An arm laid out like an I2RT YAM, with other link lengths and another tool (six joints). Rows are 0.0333 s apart.
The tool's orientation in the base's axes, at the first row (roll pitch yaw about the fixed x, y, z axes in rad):
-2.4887 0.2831 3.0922
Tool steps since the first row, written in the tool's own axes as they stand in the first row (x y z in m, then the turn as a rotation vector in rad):
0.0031 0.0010 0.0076 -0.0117 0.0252 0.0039
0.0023 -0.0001 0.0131 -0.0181 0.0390 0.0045
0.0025 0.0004 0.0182 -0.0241 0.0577 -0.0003
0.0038 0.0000 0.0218 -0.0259 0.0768 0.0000
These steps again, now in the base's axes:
-0.0013 -0.0038 -0.0072 0.0172 0.0168 -0.0144
0.0003 -0.0081 -0.0106 0.0264 0.0270 -0.0211
0.0012 -0.0108 -0.0148 0.0351 0.0443 -0.0267
0.0005 -0.0133 -0.0177 0.0409 0.0591 -0.0376

